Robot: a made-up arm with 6 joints.
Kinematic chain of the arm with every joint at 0, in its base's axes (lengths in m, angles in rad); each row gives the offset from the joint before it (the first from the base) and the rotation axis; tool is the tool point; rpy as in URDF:
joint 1: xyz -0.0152 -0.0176 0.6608 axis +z
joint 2: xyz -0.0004 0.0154 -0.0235 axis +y
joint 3: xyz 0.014 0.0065 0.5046 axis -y
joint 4: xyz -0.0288 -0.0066 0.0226 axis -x
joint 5: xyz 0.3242 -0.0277 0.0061 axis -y
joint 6: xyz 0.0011 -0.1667 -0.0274 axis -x
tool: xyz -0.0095 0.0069 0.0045 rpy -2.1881 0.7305 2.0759
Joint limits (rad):
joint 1: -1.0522..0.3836
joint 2: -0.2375..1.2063
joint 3: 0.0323..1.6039
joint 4: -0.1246..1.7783
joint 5: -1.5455..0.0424
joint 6: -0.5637..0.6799
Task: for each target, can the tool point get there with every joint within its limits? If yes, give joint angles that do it. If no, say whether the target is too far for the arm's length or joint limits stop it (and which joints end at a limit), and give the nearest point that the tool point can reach.
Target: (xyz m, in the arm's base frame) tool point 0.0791 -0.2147 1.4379
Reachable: yes | joints -0.6774 0.0550 0.5871 1.0276 -0.0912 -0.3249
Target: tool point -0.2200 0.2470 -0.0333
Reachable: no: joint limits stop it (at a limit: joint 1, joint 2, joint 3, joint 4, joint 5, joint 6) | nearest point 0.5724 0.0398 0.5295 | short by 0.994 m
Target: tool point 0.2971 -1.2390 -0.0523
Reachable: no: too far | nearest point 0.2383 -0.7124 0.5980 | short by 0.839 m
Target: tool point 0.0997 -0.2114 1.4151
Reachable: yes | joints -0.2473 0.2120 1.3390 0.4270 -0.4592 0.3569
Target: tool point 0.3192 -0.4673 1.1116
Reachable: yes | joints -0.6323 0.5213 0.4272 0.2130 -1.3125 0.5339
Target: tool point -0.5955 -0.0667 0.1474
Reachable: no: joint limits stop it (at a limit: joint 1, joint 2, joint 3, joint 4, joint 5, joint 6) | nearest point 0.1208 -0.5921 0.5295 | short by 0.967 m
